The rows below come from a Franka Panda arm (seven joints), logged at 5 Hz.
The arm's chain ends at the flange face. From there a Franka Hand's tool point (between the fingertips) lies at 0.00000 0.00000 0.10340 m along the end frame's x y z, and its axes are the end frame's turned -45 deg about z.
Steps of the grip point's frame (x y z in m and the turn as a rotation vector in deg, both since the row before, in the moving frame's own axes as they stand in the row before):
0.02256 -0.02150 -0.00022 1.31 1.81 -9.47
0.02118 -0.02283 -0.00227 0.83 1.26 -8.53
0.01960 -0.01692 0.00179 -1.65 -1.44 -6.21
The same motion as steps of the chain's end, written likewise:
0.00044 -0.02714 -0.00014 2.21 0.35 -9.47
-0.00152 -0.02842 -0.00223 1.48 0.30 -8.53
0.00141 -0.02974 0.00187 -2.18 0.15 -6.21

